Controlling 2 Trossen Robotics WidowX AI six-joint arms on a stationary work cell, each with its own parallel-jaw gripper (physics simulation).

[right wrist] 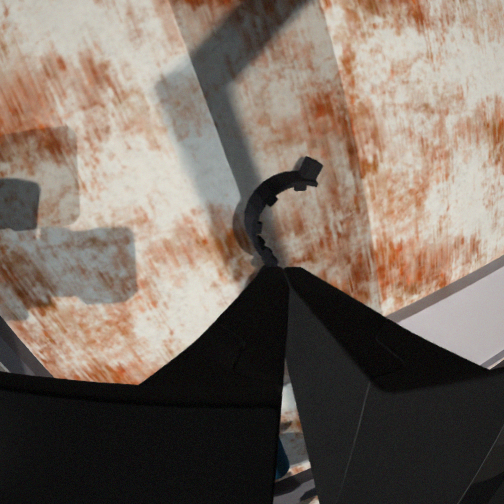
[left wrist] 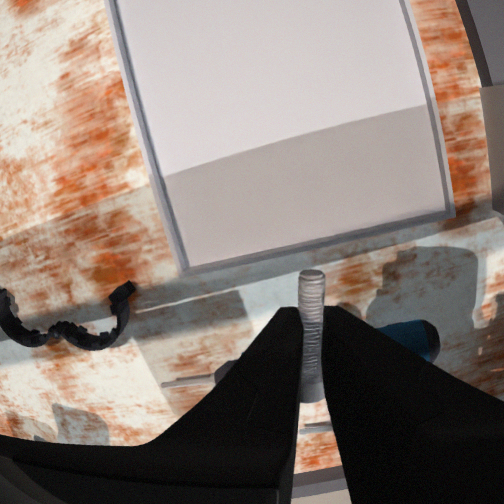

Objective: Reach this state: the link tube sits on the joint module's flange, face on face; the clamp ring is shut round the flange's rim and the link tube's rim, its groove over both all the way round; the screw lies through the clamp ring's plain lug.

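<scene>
My left gripper (left wrist: 312, 314) is shut on the grey threaded screw (left wrist: 311, 325), which points away from me above the rusty table. The black clamp ring (left wrist: 65, 325) lies open on the table at the left, its two halves spread and one lug (left wrist: 122, 291) turned up. In the right wrist view one half of the clamp ring (right wrist: 272, 215) shows just past my right gripper (right wrist: 285, 270), and the rest is hidden behind the fingers. The right gripper's fingers are shut together with nothing between them. The joint module and the link tube are not in view.
A flat white tray (left wrist: 290, 130) with a grey rim lies beyond the screw; its corner shows in the right wrist view (right wrist: 460, 320). A blue-handled tool (left wrist: 417, 337) lies partly hidden behind the left gripper's right finger.
</scene>
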